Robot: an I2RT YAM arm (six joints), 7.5 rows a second.
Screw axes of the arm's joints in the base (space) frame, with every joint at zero. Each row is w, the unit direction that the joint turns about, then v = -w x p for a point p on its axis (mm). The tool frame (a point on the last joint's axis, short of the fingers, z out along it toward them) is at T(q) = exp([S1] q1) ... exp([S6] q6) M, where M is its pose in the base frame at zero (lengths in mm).
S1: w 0 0 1 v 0 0 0
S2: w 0 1 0 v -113.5 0 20
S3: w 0 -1 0 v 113.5 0 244
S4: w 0 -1 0 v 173.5 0 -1
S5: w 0 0 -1 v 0 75 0
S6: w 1 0 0 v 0 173.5 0
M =
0 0 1 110.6
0 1 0 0
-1 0 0 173.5
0 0 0 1
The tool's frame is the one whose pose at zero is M.
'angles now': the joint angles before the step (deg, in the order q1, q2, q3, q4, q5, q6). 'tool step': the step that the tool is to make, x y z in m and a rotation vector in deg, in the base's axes. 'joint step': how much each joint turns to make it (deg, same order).
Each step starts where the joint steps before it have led.
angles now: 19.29 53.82 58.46 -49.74 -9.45 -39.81
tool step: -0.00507 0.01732 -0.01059 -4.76 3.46 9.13
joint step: 5.66 2.08 0.00 -3.69 -0.02 -4.72
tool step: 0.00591 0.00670 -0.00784 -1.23 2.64 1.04
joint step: 1.07 2.53 0.00 -0.37 0.00 0.04
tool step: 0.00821 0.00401 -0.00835 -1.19 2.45 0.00
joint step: 0.00 2.72 0.00 -0.01 0.00 0.00
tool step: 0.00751 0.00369 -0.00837 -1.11 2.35 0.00
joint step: 0.00 2.60 0.00 0.00 -0.03 0.02
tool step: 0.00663 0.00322 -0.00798 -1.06 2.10 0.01
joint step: 0.00 2.38 0.00 0.03 0.02 -0.02
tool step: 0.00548 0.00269 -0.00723 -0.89 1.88 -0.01
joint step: 0.00 2.07 0.00 0.00 -0.02 0.02
